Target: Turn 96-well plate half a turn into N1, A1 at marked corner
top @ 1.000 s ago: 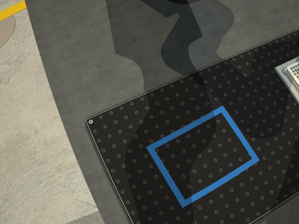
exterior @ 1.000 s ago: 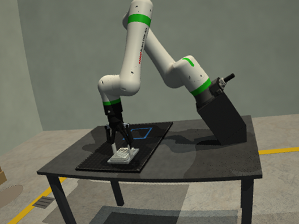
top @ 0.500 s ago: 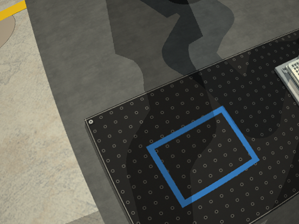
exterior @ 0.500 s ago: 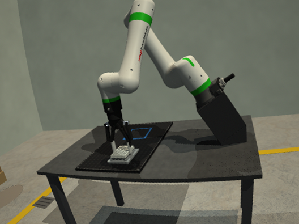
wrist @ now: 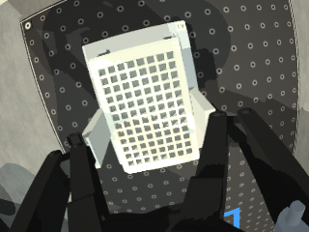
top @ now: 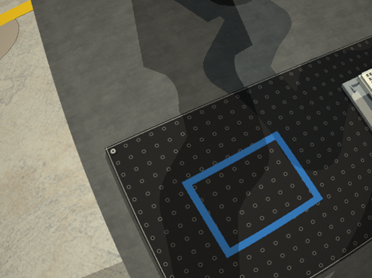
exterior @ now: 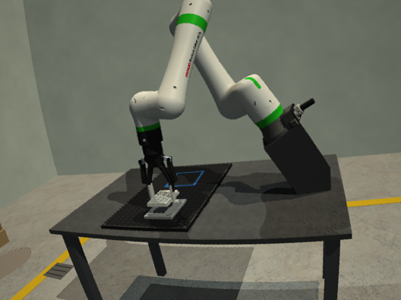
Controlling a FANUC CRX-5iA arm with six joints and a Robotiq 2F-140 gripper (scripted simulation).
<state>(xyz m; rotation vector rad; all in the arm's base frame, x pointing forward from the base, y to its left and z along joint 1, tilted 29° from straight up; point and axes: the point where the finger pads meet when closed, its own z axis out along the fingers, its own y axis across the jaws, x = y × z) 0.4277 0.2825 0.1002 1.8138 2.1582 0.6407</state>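
Right now my hand is 70 mm above the grey plate nest N1. Also, from my hand: dark table 90 mm ahead, 180 mm to the right, 80 mm below; then white 96-well plate 20 mm below.
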